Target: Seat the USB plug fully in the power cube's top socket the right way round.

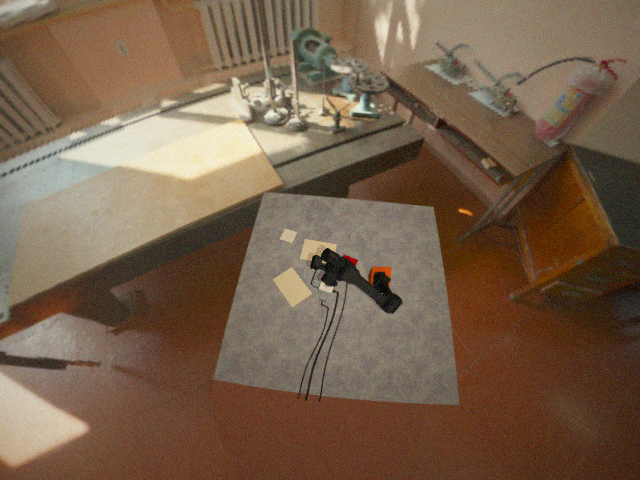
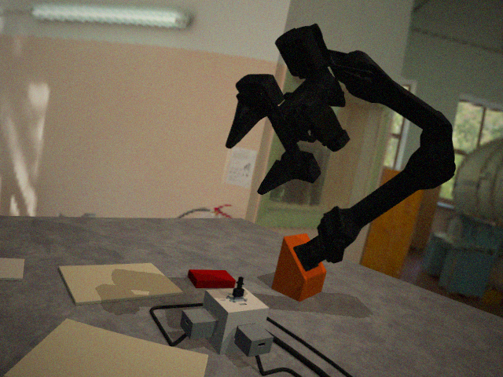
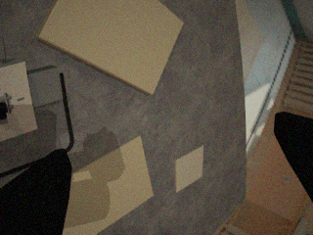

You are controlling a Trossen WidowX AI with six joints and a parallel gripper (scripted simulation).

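Now: the black USB plug 50 mm behind my gripper tip and 190 mm below it. From my gripper tip the other things lie so: flat red block: 200 mm behind, 180 mm to the right, 270 mm below.
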